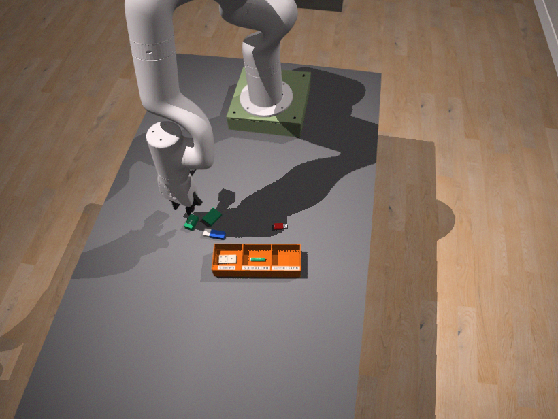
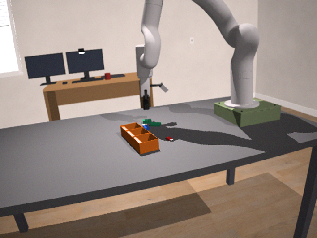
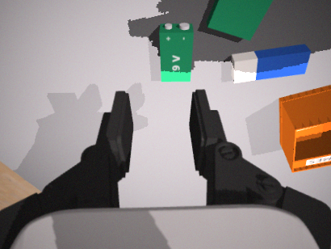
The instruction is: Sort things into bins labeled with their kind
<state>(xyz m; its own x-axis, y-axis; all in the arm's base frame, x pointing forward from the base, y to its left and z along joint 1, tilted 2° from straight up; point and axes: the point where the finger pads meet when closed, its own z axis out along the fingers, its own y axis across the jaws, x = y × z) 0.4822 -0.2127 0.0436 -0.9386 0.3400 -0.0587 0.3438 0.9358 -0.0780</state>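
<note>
The green 9 V battery lies 10 mm to the left of my hand and 90 mm below it. Also, from my hand: green block 20 mm behind, 70 mm to the left, 90 mm below; then eraser 40 mm ahead, 80 mm to the left, 90 mm below; then white domino 130 mm ahead, 130 mm to the left, 90 mm below.
</note>
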